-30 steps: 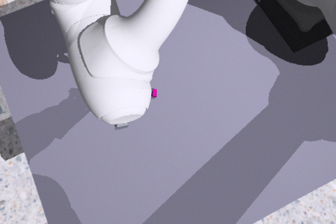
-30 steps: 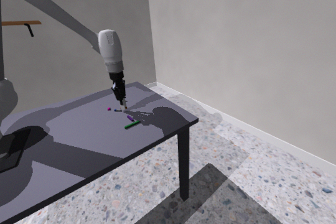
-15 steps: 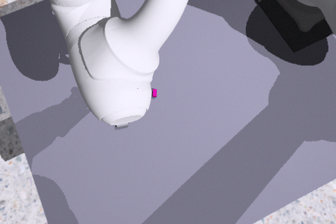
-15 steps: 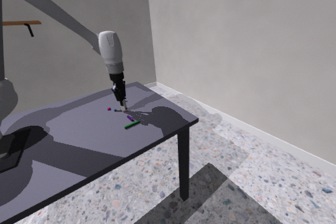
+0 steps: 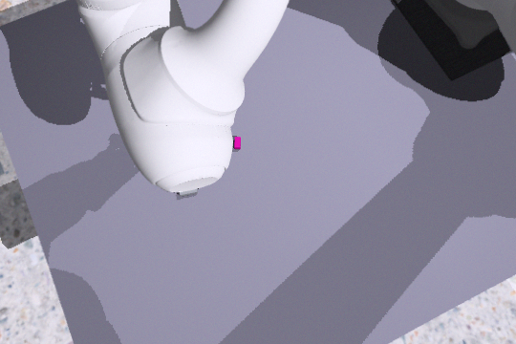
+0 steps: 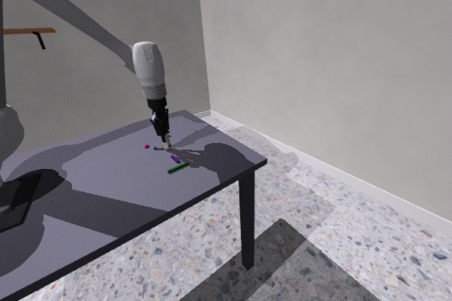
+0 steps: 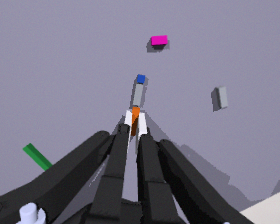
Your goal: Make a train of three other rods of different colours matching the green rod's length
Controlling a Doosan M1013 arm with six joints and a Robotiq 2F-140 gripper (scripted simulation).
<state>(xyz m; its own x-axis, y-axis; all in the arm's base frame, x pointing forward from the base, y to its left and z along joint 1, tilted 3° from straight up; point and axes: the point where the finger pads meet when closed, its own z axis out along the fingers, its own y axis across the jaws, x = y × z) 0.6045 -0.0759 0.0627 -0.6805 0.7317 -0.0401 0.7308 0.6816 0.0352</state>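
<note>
Right now the blue rod is 4 cm behind my hand, 4 cm to the left of it and 4 cm below it. The rest, counted from my hand: magenta rod (7 cm behind, 9 cm to the left, 4 cm below); then orange rod (3 cm below); then purple rod (1 cm behind, 11 cm to the right, 4 cm below).
</note>
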